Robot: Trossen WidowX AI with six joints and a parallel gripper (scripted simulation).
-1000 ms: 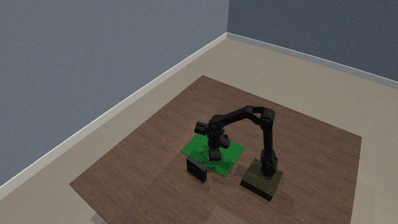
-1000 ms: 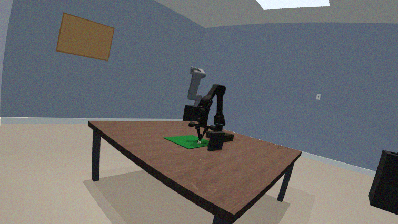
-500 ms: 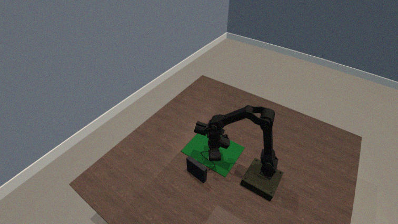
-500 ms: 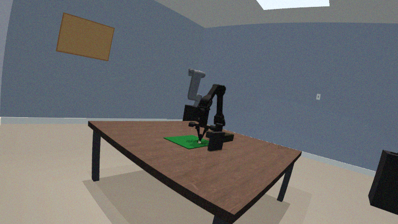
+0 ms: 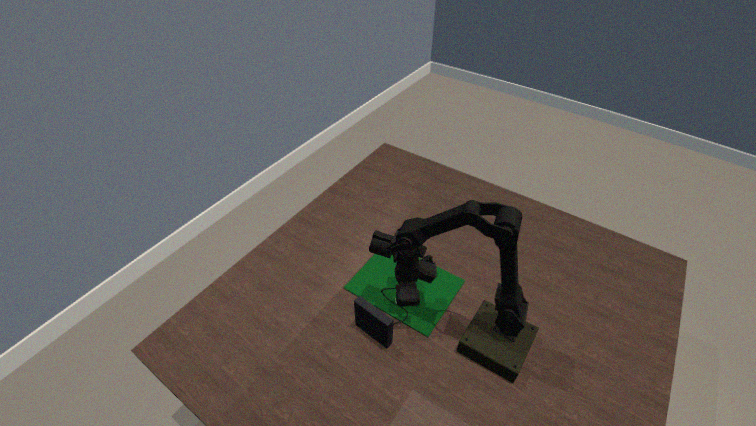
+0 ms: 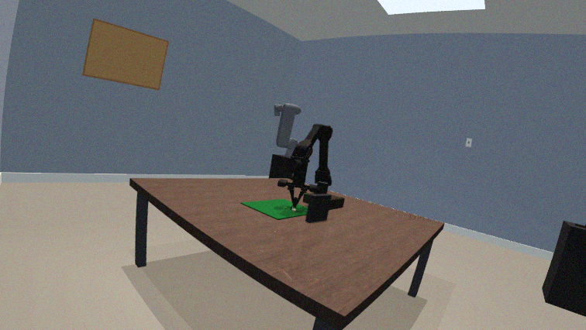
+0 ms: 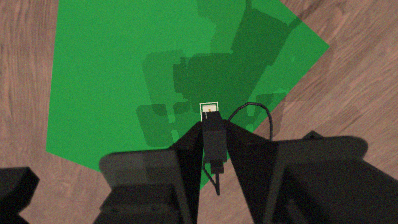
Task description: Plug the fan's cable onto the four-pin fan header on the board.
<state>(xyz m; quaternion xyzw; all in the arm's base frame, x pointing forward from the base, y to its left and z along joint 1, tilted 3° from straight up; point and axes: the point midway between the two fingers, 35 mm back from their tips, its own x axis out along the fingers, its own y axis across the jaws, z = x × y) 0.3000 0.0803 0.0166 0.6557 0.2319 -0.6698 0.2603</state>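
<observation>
Right now my gripper tip is 10 mm short of the dark fan plug and 10 mm below it. The rest, counted from my gripper tip: white four-pin fan header 10 mm ahead, 40 mm below; green board 30 mm ahead, 50 mm to the right, 50 mm below; black fan 140 mm to the left, 20 mm above.
</observation>
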